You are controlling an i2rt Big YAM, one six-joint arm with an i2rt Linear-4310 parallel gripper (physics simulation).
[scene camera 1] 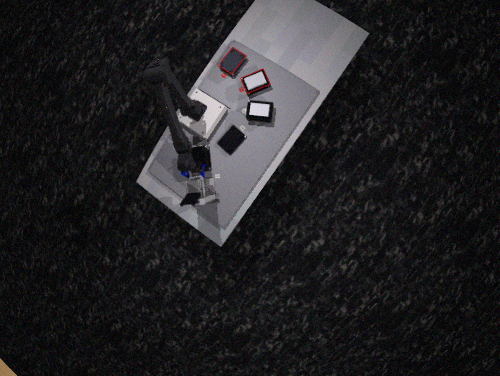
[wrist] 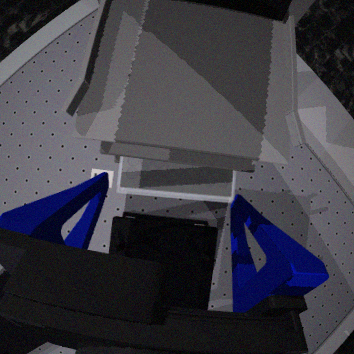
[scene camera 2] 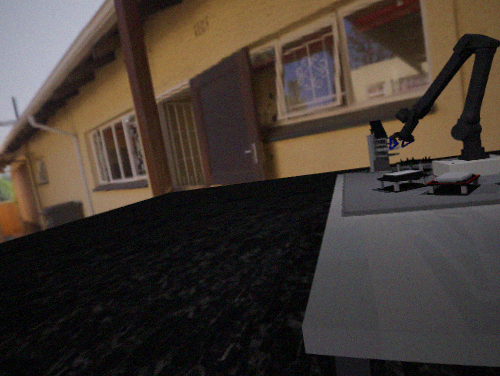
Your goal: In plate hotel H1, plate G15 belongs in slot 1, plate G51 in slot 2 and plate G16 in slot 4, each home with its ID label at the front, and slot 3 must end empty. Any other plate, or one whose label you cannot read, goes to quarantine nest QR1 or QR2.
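Hotel H1 stands at the table's near end, its grey top filling the upper wrist view. The pale front rim of a plate shows below that top, inside the hotel; its slot and label cannot be read. My gripper is open and empty at the hotel's front, its blue fingertips apart, near the two sides of that rim. A white plate lies on a red-edged nest. Another white plate lies on a black nest. Their labels are unreadable.
A second red-edged nest shows a dark top. A black nest lies mid-table, and another black nest sits beneath the gripper, in front of the hotel. The white robot base stands at the table's side.
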